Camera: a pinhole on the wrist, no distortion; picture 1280 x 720 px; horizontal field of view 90.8 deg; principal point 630.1 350.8 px. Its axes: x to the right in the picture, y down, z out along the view. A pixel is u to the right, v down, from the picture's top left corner.
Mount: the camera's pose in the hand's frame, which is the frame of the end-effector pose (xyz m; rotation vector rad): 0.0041 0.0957 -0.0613 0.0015 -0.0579 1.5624
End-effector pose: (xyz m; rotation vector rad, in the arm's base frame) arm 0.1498 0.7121 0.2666 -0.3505 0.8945 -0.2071
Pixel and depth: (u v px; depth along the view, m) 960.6 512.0 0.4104
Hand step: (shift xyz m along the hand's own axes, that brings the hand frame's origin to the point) -0.1139 0.2959 0.3530
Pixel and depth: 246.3 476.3 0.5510
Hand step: -0.1277 -0.2589 0.4723
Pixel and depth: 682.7 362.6 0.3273
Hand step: -0.0136 0.1107 0.2664
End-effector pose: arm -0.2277 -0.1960 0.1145 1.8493 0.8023 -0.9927
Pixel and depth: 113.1 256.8 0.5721
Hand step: 0.0652 -0.3949 0.4953
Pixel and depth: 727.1 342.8 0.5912
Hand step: -0.0091 0.1641 0.5328
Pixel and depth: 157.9 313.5 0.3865
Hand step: 0.0109 -0.2080 0.3145
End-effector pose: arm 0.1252 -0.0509 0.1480 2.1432 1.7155 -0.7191
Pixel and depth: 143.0 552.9 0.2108
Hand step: -0.0722 -0.0742 0.1406
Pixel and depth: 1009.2 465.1 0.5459
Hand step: -0.1120 0.4036 0.4928
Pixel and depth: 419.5 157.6 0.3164
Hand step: 0.0887 -0.0226 0.2541
